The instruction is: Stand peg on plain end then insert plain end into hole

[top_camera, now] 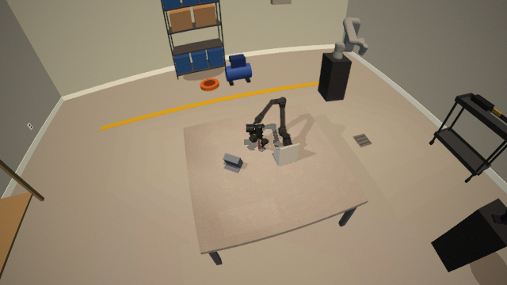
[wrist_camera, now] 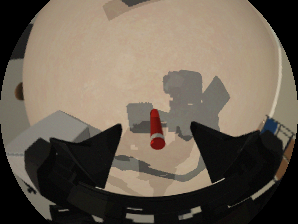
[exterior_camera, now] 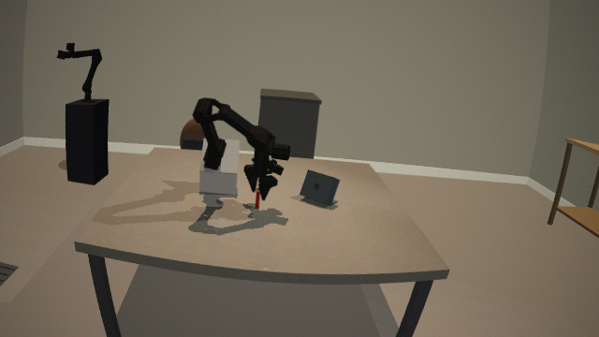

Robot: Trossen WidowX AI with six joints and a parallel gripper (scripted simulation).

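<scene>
My gripper tip is now 240 mm short of the dark sloped panel, 140 mm to the right of it and 10 mm below it. The rest, counted from my gripper tip: red peg: 10 mm above.
</scene>
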